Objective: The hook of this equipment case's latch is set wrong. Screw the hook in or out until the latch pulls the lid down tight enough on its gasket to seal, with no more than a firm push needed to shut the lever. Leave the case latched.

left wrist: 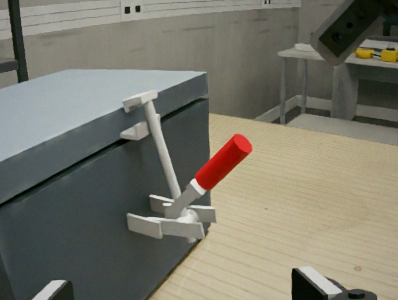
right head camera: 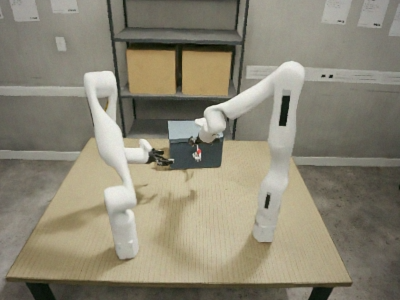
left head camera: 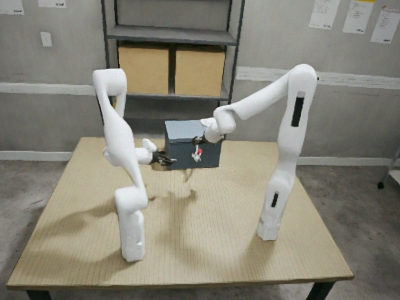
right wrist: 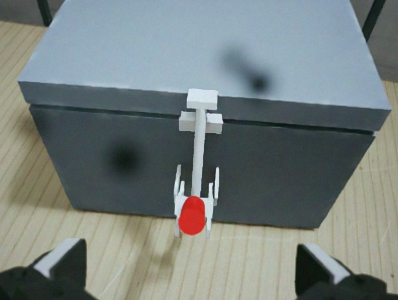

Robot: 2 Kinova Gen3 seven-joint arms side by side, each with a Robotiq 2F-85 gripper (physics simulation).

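Pixels of known places: left gripper, fingertip midpoint: [right head camera: 168,157] [left head camera: 169,157]; right gripper, fingertip midpoint: [left wrist: 329,45] [right head camera: 201,144] [left head camera: 204,144] [right wrist: 191,264]; left arm's base, link origin: [right head camera: 127,249] [left head camera: 133,251]; right arm's base, link origin: [right head camera: 262,233] [left head camera: 266,232].
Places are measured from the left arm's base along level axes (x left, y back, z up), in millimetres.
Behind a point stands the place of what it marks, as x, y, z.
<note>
The grey-blue case [left head camera: 177,131] {-300, -599, 209} [right head camera: 180,131] {-309, -599, 209} [left wrist: 75,200] {-310, -516, 158} [right wrist: 115,175] {-302, -517, 88} stands at the table's back with its lid down; a thin dark gap shows under the lid's edge. The latch lever's red handle [left wrist: 224,161] {-374, -423, 178} [right wrist: 192,216] {-382, -414, 193} [left head camera: 200,151] {-383, -409, 188} [right head camera: 198,151] {-377, -411, 188} slants up and outward. The hook's rod [left wrist: 162,150] {-383, -480, 175} [right wrist: 198,150] {-386, -480, 180} rises from the lever to a T-shaped head [left wrist: 140,101] {-376, -493, 218} [right wrist: 202,99] {-387, -496, 221}, above the catch [left wrist: 135,131] {-370, -497, 194} [right wrist: 214,123] {-398, -493, 198} on the lid. My left gripper [left head camera: 169,159] {-218, -383, 188} [right head camera: 166,158] {-218, -383, 188} is open, left of the latch. My right gripper [left head camera: 207,141] {-381, -353, 266} [right head camera: 204,142] {-381, -353, 266} is open, above and in front of the handle.
Part of the right gripper's dark body shows at the left wrist view's upper right. A shelf rack [left head camera: 172,35] [right head camera: 180,35] with two cardboard boxes [left head camera: 144,69] [right head camera: 151,70] stands behind the table [left head camera: 200,260] {-257, 98, 0} [right head camera: 200,260] {-291, 105, 0}. The right arm reaches across the case's right side.
</note>
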